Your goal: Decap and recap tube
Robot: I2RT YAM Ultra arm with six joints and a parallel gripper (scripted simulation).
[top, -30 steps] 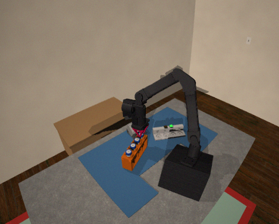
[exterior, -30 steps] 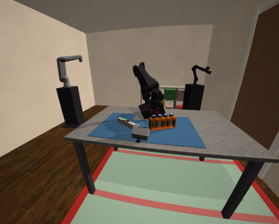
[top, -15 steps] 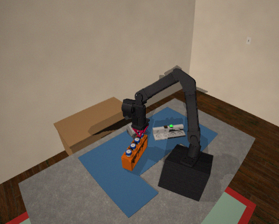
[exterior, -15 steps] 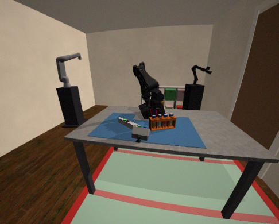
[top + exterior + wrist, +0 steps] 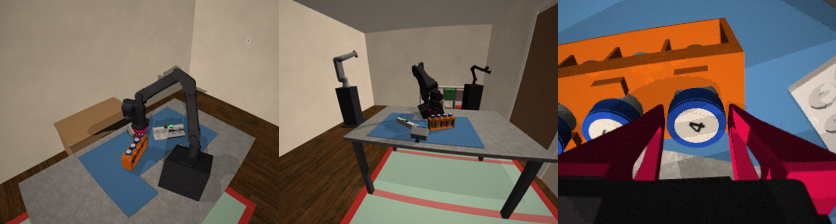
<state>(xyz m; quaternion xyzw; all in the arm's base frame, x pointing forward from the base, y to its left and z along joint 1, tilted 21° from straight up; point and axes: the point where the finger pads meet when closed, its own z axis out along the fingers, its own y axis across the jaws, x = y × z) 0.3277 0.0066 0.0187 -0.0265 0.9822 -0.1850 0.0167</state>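
The blue cap lies 10 mm behind my hand and 50 mm to the left of it. Also, from my hand: grey key desk: 100 mm ahead, 100 mm to the right, 60 mm below; then green ready key: 80 mm ahead, 120 mm to the right, 50 mm below; then blue cycle key: 90 mm ahead, 80 mm to the right, 50 mm below.
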